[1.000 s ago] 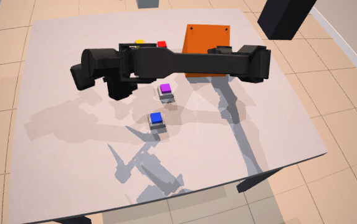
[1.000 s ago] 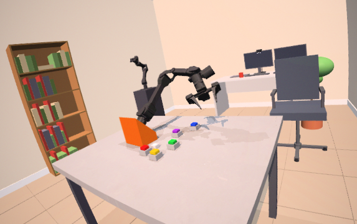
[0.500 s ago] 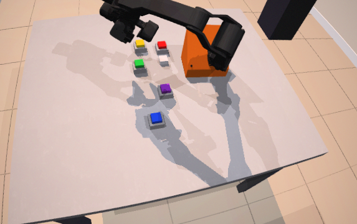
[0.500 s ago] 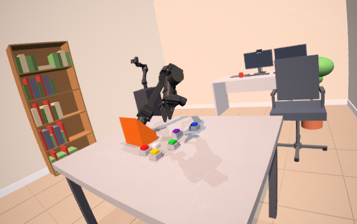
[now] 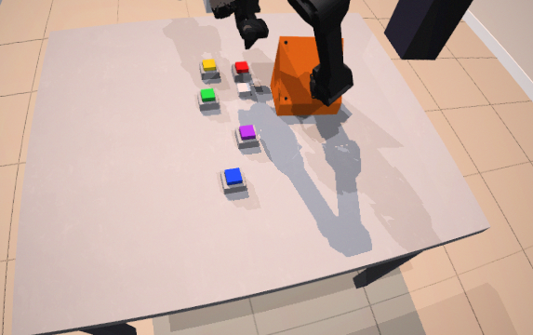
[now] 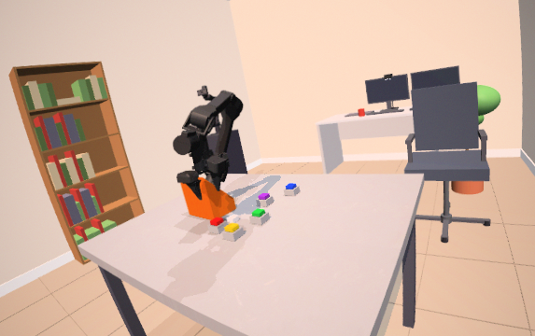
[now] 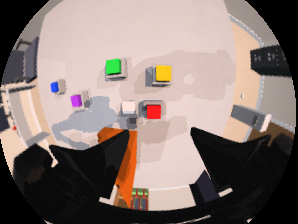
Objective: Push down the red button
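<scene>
My gripper tip is 10 cm above the red button. From my gripper tip the other things lie so: yellow button: 10 cm below, 9 cm ahead, 1 cm to the right; white block: 12 cm below, 7 cm to the left; green button: 10 cm to the left, 10 cm below, 10 cm ahead.
</scene>
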